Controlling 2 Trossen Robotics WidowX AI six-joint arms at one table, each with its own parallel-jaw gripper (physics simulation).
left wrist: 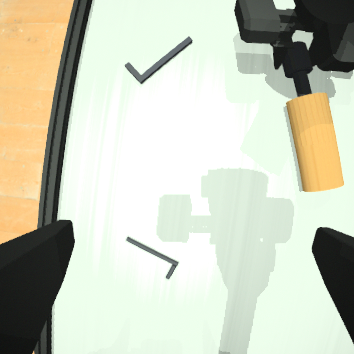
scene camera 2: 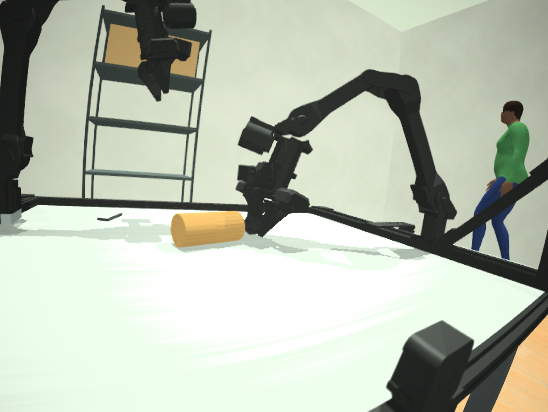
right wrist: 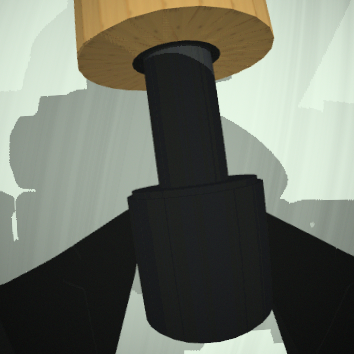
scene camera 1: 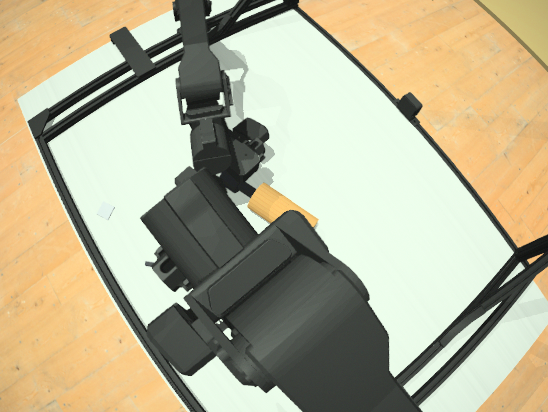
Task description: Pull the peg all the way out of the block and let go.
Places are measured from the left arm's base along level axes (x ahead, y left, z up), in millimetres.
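Pixels of known places: left gripper, between the fingertips: [left wrist: 197, 237] [scene camera 2: 162, 97]; right gripper, between the fingertips: [left wrist: 289, 67] [scene camera 2: 253, 233] [right wrist: 196, 222] [scene camera 1: 233, 185]; right arm's base, origin of its link: [scene camera 2: 431, 239].
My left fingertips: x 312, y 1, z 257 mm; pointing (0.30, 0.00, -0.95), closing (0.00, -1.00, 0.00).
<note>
Behind a point stands the place of what it marks.
The block [scene camera 1: 280, 202] {x 397, y -184, z 36 mm} [scene camera 2: 209, 229] {x 374, y -213, z 14 mm} [left wrist: 316, 142] {x 380, y -170, z 34 mm} [right wrist: 175, 25] {x 443, y -169, z 29 mm} is an orange wooden cylinder lying on its side on the table. The black peg [scene camera 1: 247, 189] {x 459, y -161, z 18 mm} [left wrist: 302, 84] {x 458, y -159, z 17 mm} [right wrist: 187, 120] {x 462, y -163, z 18 mm} has a narrow shaft and a wide round head; the shaft's far end is inside the block's hole. My right gripper [scene camera 1: 232, 181] {x 492, y -155, z -12 mm} [scene camera 2: 256, 227] {x 492, y -155, z -12 mm} [left wrist: 289, 67] {x 492, y -155, z -12 mm} [right wrist: 196, 222] {x 492, y -155, z -12 mm} is shut on the peg's head, with a finger against each side. My left gripper [scene camera 2: 160, 95] {x 312, y 1, z 257 mm} [left wrist: 197, 237] {x 312, y 1, z 257 mm} is open and empty, high above the table. In scene camera 1 its arm covers part of the block.
Two dark L-shaped pieces [left wrist: 159, 60] {x 486, y 30, z -11 mm} [left wrist: 152, 251] {x 229, y 28, z -13 mm} lie on the table. A small pale square [scene camera 1: 106, 210] {x 622, y 77, z -16 mm} lies near the table's left edge. A dark frame [left wrist: 55, 150] {x 358, y 160, z 1 mm} runs around the table. A shelf unit [scene camera 2: 142, 124] and a person in green [scene camera 2: 512, 150] stand beyond it.
</note>
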